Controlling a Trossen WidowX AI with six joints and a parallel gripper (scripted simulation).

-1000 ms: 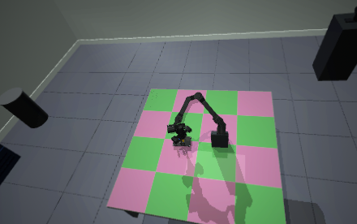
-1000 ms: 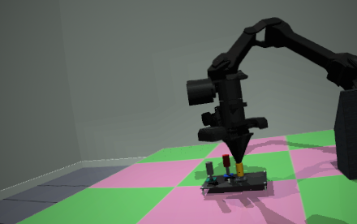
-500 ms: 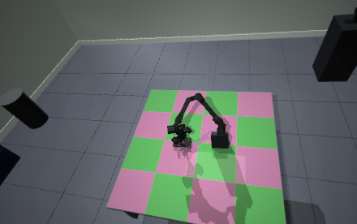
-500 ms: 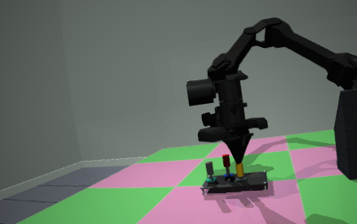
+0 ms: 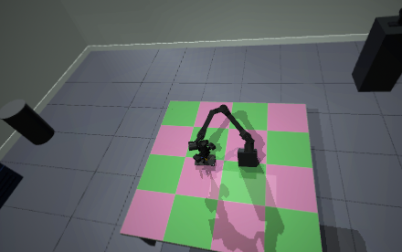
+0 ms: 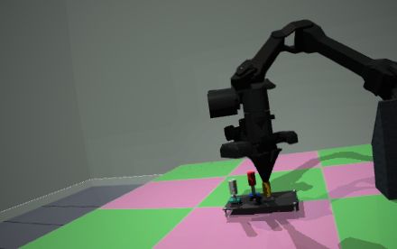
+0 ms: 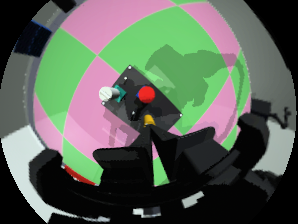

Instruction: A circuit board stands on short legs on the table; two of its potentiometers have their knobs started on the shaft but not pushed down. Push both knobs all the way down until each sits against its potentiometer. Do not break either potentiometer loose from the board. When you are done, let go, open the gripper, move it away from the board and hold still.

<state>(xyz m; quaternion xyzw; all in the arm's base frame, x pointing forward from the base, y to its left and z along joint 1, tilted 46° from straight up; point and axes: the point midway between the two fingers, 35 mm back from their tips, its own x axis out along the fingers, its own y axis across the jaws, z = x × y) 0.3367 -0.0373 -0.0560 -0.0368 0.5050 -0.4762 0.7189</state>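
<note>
Right now my gripper tip is 10 mm above the yellow knob.
</note>
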